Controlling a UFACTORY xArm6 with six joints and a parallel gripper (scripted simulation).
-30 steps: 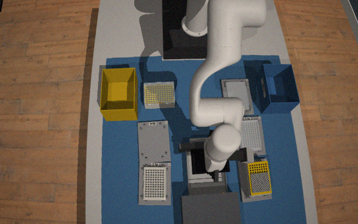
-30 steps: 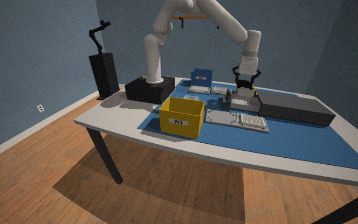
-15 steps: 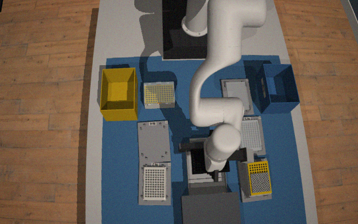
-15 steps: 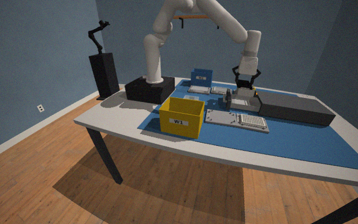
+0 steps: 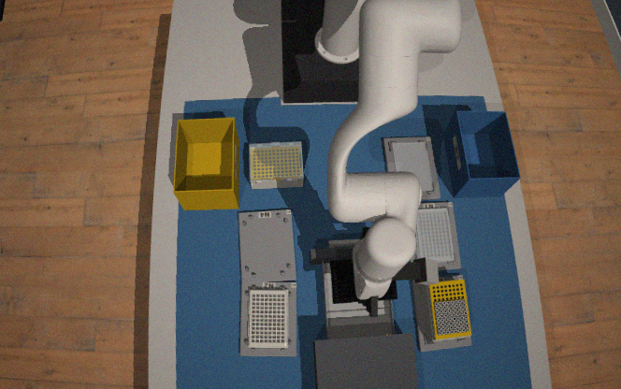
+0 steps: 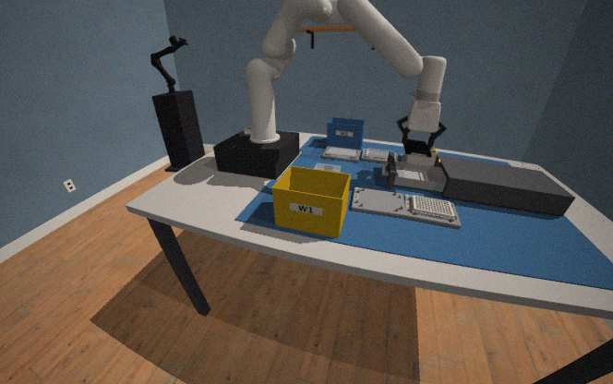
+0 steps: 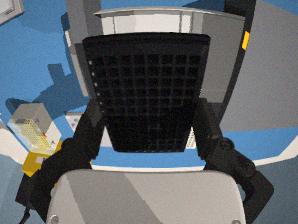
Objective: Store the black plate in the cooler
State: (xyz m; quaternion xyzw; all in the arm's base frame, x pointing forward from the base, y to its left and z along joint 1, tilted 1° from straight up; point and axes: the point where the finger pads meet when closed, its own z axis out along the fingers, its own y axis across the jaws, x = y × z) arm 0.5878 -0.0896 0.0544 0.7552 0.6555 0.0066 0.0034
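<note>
Now: hand 3 cm short of the cooler drawer and 12 cm above it. From my hand the other things lie so: black plate: 1 cm below; then blue bin: 25 cm behind, 37 cm to the left, 11 cm below; then yellow bin W1: 34 cm behind, 27 cm to the right, 11 cm below.
</note>
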